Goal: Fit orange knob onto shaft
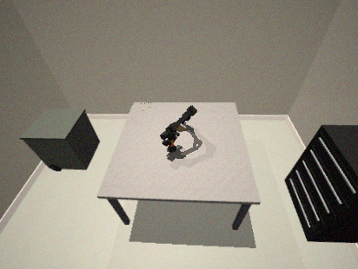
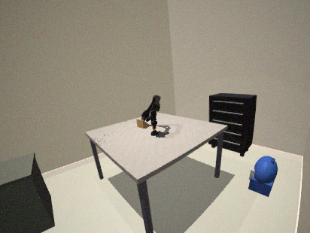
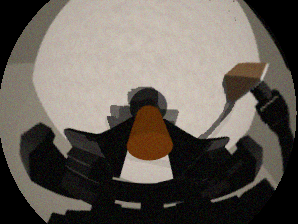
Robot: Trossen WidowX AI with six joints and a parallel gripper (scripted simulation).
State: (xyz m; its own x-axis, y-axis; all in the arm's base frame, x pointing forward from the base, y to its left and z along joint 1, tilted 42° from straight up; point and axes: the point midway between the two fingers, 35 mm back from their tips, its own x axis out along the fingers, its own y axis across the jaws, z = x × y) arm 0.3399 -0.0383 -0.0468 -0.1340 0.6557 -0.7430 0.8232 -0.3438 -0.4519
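Right now the dark round pedestal is 40 mm below my gripper tip. From my gripper tip the other things lie so: orange knob (30 mm above).
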